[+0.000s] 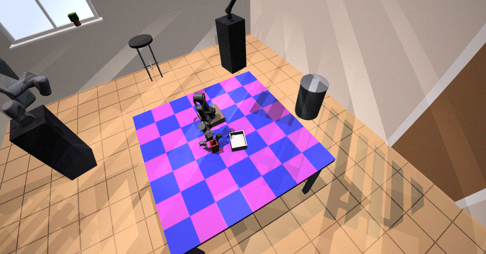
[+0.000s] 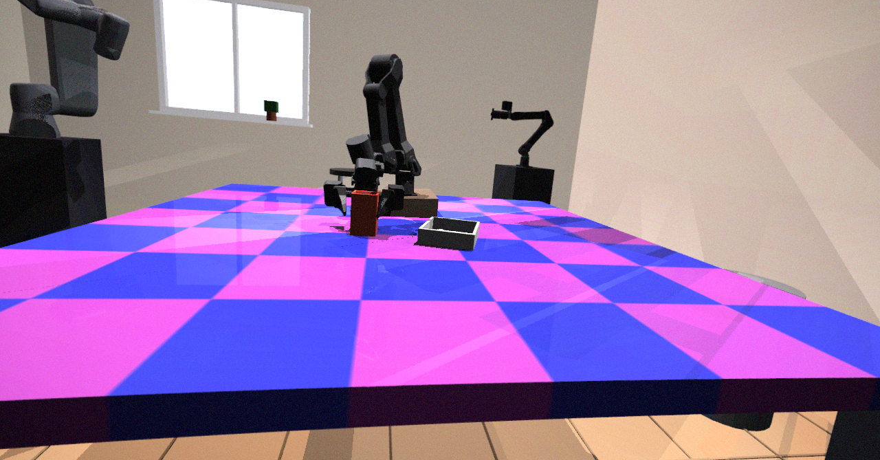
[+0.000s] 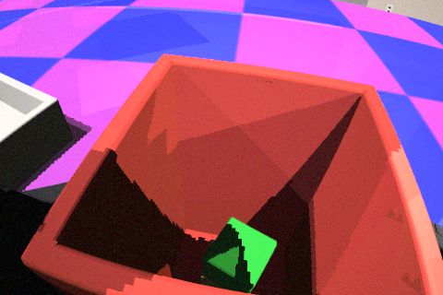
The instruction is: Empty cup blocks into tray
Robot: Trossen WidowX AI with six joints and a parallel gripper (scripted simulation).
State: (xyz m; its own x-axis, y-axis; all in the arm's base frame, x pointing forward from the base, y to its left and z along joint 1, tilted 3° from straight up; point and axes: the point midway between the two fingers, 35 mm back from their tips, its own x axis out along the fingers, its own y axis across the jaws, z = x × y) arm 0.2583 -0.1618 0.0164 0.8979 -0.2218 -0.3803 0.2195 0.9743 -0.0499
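Right now the white shallow tray is 4 cm ahead of my gripper tip, 20 cm to the left of it and 4 cm below it. The rest, counted from my gripper tip: green block (3 cm behind, 1 cm to the left); red square cup (3 cm behind, 1 cm to the left, 2 cm below).
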